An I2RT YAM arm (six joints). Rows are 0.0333 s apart.
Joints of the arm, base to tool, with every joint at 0 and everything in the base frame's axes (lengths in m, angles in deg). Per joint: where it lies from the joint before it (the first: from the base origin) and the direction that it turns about. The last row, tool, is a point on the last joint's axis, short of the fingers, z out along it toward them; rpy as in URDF.
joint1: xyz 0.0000 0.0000 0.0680 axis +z
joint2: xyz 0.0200 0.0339 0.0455 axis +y
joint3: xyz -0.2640 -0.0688 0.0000 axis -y
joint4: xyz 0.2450 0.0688 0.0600 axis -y
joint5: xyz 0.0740 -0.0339 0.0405 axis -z
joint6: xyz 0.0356 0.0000 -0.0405 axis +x
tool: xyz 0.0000 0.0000 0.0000 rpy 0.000 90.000 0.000
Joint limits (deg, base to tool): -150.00..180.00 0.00..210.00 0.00..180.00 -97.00..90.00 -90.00..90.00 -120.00..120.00
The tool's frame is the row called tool.
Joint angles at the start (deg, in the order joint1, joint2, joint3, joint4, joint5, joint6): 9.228 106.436 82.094 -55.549 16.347 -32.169
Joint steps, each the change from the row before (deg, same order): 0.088 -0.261 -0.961 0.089 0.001 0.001; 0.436 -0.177 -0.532 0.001 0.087 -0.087; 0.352 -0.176 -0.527 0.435 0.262 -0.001; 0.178 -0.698 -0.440 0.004 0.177 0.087; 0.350 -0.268 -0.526 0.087 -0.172 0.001; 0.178 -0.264 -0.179 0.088 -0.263 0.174; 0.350 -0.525 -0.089 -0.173 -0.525 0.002
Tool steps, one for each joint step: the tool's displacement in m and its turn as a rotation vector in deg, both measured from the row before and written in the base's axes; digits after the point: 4 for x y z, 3 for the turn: -0.0029 0.0001 -0.0029 -0.099 0.603 0.087; -0.0021 0.0024 -0.0014 -0.161 0.357 0.504; -0.0012 0.0019 -0.0012 -0.240 -0.127 0.311; -0.0025 0.0006 0.0021 -0.108 -0.311 0.067; -0.0021 0.0019 -0.0009 0.136 0.199 0.377; -0.0010 0.0011 0.0007 0.323 -0.165 0.056; -0.0018 0.0021 0.0025 0.559 -0.160 0.436
